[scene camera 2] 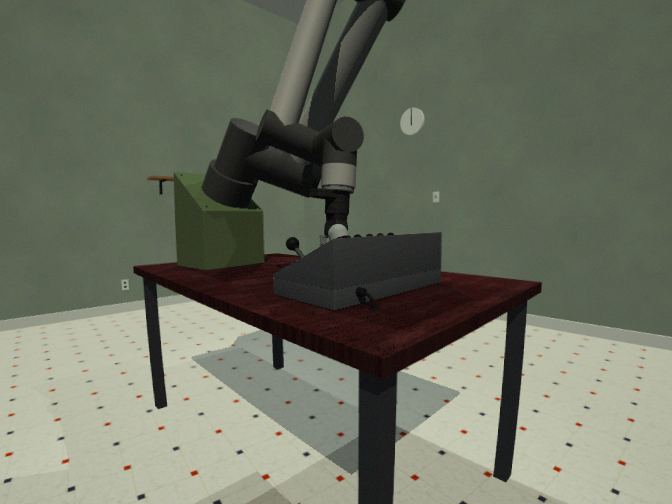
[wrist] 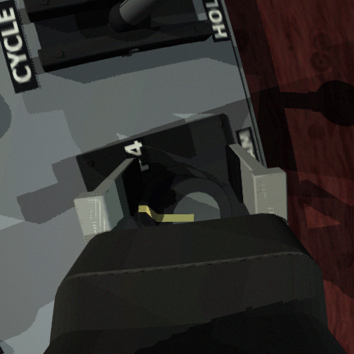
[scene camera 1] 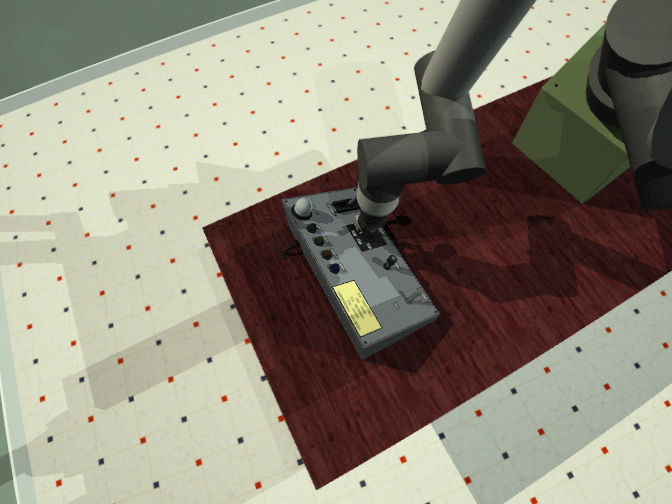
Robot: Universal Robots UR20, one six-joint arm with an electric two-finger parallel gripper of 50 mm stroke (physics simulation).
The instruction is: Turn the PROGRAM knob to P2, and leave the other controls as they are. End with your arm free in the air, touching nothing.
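Note:
The grey console (scene camera 1: pixel 379 284) (scene camera 2: pixel 390 260) (wrist: pixel 150 85) stands on the dark red table. Its PROGRAM knob (wrist: pixel 200 200) is round and dark with a lighter grey top and a yellow pointer line (wrist: pixel 175 218) running toward the left finger in the wrist view. The label P4 (wrist: pixel 134 149) partly shows near the left fingertip; P2 cannot be read. My gripper (scene camera 1: pixel 369 233) (wrist: pixel 183 169) is open and points down, its fingers on either side of the knob. The wrist view shows gaps beside the knob; its lower side is hidden by the gripper body.
A slotted lever (scene camera 1: pixel 344 205) (wrist: pixel 130 17), marked CYCLE at one end, is close beside the knob plate. A white dome (scene camera 1: pixel 302 207) (scene camera 2: pixel 337 231), several small buttons, a toggle (scene camera 1: pixel 390 262) and a yellow label (scene camera 1: pixel 356 308) are on the console. The green pedestal (scene camera 1: pixel 569 146) (scene camera 2: pixel 233 238) carries the arm.

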